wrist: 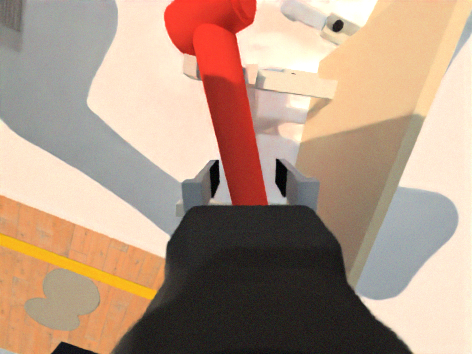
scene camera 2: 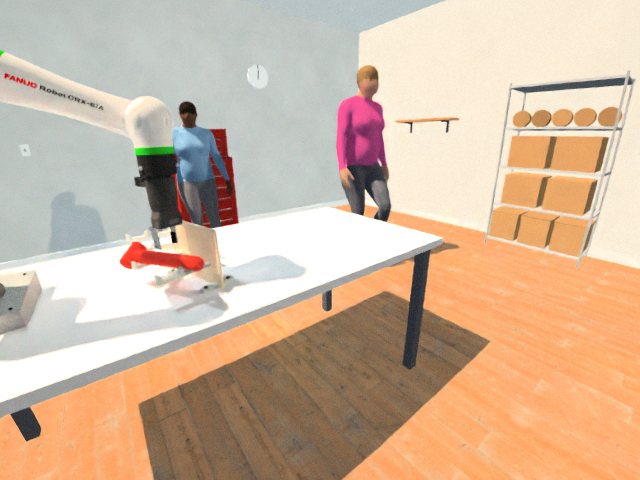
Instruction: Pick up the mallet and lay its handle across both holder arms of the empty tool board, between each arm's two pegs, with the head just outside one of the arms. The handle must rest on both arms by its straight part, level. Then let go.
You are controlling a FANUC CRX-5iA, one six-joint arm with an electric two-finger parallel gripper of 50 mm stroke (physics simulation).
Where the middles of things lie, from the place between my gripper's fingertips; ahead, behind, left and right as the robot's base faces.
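Red mallet point(scene camera 2: 137, 252): 2 cm to the left of my hand, 2 cm behind, 4 cm below.
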